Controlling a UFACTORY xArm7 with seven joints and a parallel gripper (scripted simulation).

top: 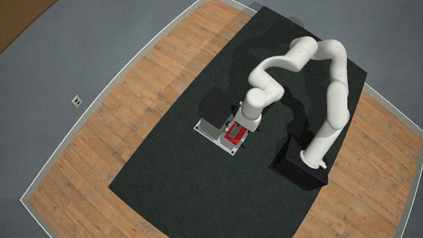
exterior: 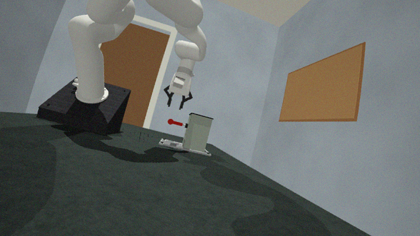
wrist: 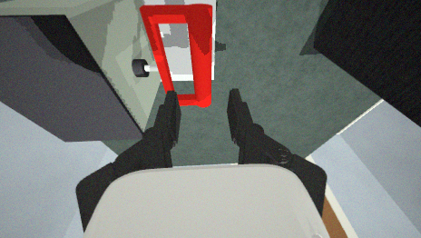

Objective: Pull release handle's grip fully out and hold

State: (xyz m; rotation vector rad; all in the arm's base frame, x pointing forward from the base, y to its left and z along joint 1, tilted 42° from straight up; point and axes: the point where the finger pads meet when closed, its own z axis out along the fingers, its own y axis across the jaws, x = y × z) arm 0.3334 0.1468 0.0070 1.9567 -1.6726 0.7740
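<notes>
Right now the light baseplate is 19 cm below my hand, 10 cm ahead of it and 1 cm to the left of it.
</notes>
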